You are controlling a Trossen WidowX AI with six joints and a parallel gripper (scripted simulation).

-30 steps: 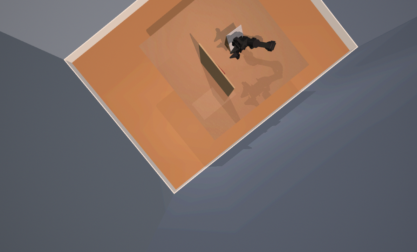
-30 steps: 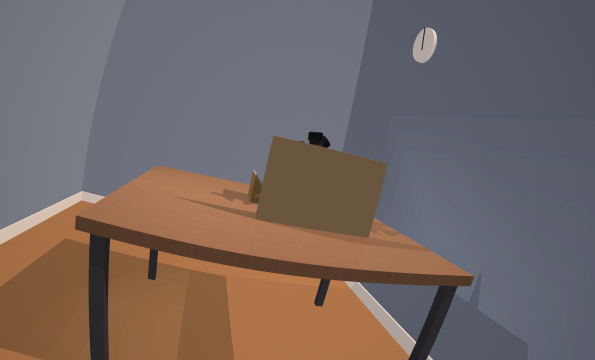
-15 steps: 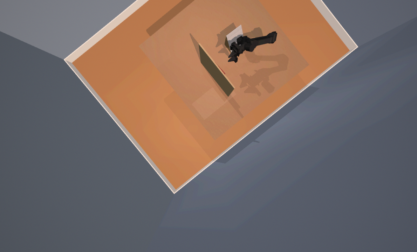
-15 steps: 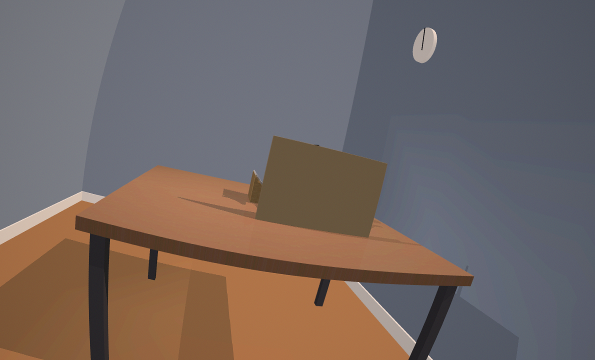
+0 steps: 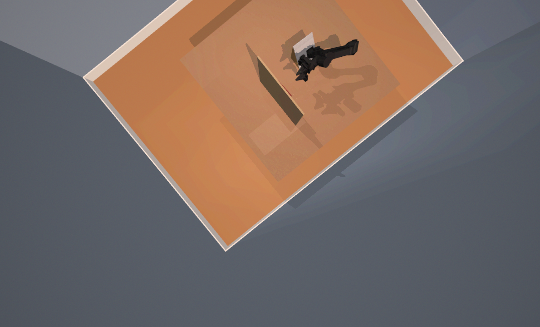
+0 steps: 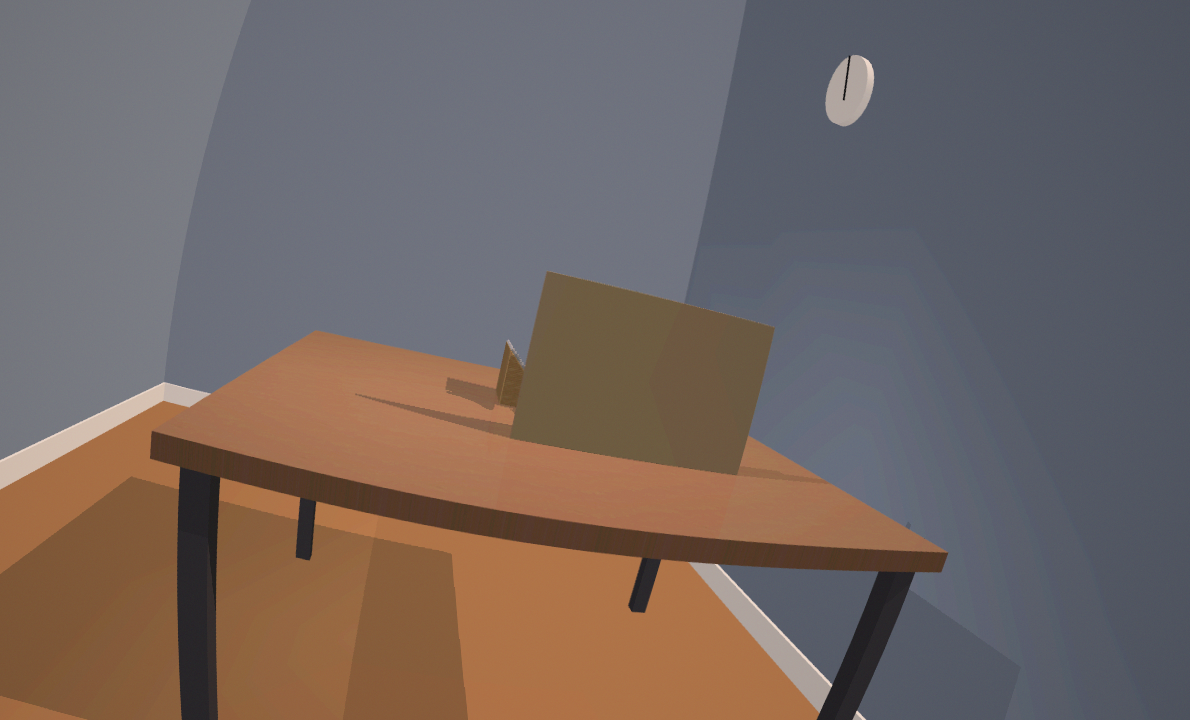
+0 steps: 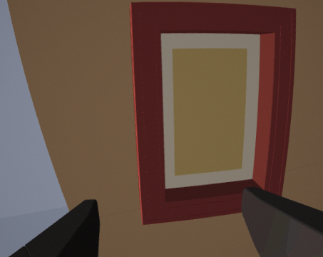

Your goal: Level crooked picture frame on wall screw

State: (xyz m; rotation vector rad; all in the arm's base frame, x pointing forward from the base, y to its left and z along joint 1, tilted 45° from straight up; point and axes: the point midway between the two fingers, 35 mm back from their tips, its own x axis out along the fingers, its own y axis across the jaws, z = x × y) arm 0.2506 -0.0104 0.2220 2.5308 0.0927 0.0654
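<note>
Now: the red picture frame 130 mm ahead of my gripper tip, 50 mm below it and 20 mm to the left of it. The rest, counted from my gripper tip: tan wall board (140 mm ahead, 60 mm below, 20 mm to the left).
</note>
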